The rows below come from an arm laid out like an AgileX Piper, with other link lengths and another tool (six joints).
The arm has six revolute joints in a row. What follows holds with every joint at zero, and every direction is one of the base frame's. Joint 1 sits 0.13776 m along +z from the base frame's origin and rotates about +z. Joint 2 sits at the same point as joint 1 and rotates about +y. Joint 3 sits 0.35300 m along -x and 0.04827 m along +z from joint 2 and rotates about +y. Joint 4 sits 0.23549 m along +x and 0.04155 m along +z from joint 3 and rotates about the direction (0.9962, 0, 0.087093). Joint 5 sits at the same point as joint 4 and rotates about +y. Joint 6 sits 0.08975 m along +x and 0.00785 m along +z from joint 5 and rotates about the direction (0.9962, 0, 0.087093). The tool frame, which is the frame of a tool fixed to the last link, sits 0.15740 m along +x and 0.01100 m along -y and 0.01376 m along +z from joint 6; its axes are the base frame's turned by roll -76.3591, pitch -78.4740 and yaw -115.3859 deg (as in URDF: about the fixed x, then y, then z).
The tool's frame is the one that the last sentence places.
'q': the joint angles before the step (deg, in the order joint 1, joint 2, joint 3, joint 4, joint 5, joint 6). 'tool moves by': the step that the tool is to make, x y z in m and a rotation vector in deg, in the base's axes. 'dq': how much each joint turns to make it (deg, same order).
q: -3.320, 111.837, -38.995, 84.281, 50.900, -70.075
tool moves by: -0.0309, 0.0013, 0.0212, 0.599, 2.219, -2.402
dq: -0.010, -6.749, 5.319, -0.636, -0.108, 4.787
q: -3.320, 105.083, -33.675, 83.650, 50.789, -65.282
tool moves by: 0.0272, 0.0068, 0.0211, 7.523, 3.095, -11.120
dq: 0.009, -0.134, 0.110, 10.402, 2.330, 4.438
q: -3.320, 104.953, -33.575, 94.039, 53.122, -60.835
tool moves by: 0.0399, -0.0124, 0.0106, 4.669, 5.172, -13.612
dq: 0.004, 0.102, -2.372, 8.410, -2.826, 9.359
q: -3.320, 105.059, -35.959, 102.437, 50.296, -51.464
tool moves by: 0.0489, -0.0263, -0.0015, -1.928, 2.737, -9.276
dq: -0.009, 1.517, -7.400, 0.525, -8.030, 9.534
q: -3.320, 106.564, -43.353, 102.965, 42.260, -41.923
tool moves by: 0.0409, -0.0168, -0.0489, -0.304, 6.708, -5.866
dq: -0.003, 9.325, -7.401, 0.118, -4.581, 5.951
